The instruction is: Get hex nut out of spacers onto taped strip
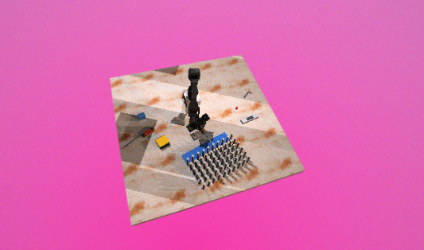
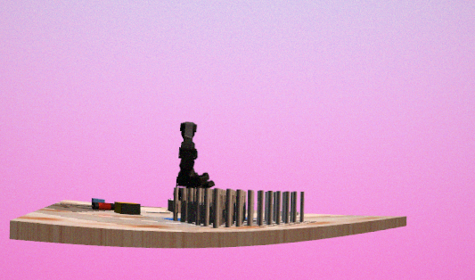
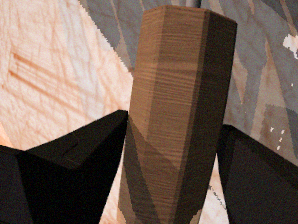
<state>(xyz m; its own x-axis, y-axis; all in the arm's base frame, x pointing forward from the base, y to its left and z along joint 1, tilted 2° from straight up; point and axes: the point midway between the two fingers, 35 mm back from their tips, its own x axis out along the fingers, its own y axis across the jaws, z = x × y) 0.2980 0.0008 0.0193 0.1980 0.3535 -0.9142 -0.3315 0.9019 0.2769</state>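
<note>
The blue taped strip lies 15 cm ahead of my gripper tip, 1 cm to the left of it and 4 cm below it. From my gripper tip the other things lie so: red piece 16 cm behind, 35 cm to the left, 3 cm below; then yellow block 5 cm ahead, 31 cm to the right, 1 cm below; then brown-handled tool 10 cm ahead, 3 cm to the left.
</note>
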